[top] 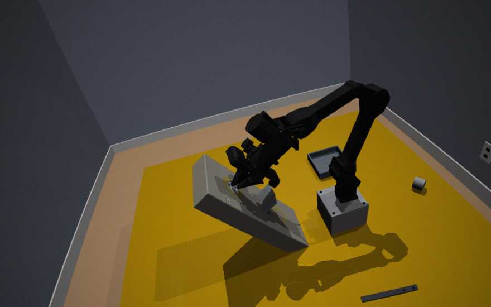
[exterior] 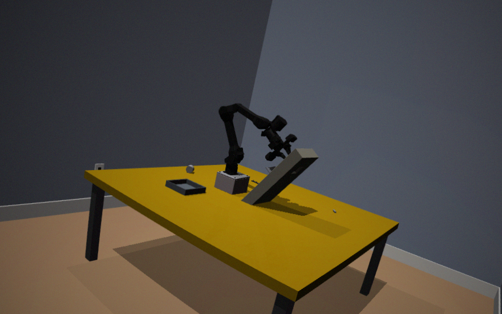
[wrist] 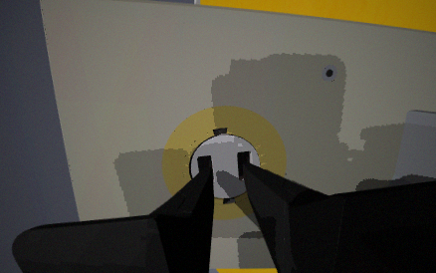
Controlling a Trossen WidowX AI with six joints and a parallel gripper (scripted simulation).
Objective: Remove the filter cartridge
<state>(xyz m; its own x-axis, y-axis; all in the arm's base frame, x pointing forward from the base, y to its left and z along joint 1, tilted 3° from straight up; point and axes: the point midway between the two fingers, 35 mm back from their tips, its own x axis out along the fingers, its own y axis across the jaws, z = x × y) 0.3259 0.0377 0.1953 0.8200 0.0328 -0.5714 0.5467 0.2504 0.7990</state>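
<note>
Right now my gripper tip is 2 cm short of the round grey filter cartridge and 1 cm above it. Round my gripper tip: dark tray 39 cm behind, 31 cm to the right, 26 cm below; then beige service panel 9 cm below, 3 cm behind.
</note>
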